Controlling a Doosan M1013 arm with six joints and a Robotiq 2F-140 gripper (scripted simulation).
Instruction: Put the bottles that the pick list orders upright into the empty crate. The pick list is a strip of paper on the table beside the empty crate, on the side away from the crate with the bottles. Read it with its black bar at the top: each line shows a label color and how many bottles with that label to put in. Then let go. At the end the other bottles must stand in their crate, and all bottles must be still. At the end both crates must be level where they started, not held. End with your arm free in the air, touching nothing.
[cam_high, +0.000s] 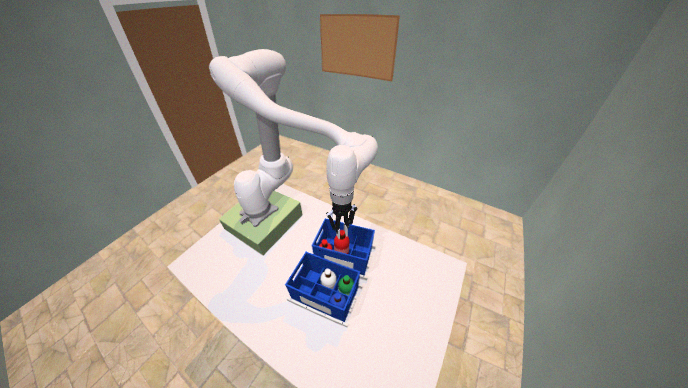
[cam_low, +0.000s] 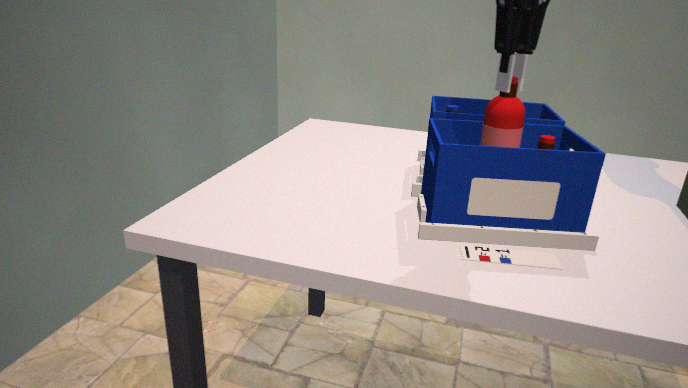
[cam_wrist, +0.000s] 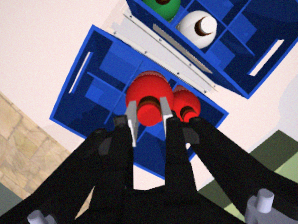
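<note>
The red bottle is 8 cm below my hand. From my hand the other things lie so: white bottle (3 cm ahead, 15 cm to the right, 19 cm below); blue bottle (14 cm ahead, 21 cm to the right, 19 cm below); green-label bottle (12 cm ahead, 12 cm to the right, 19 cm below).
</note>
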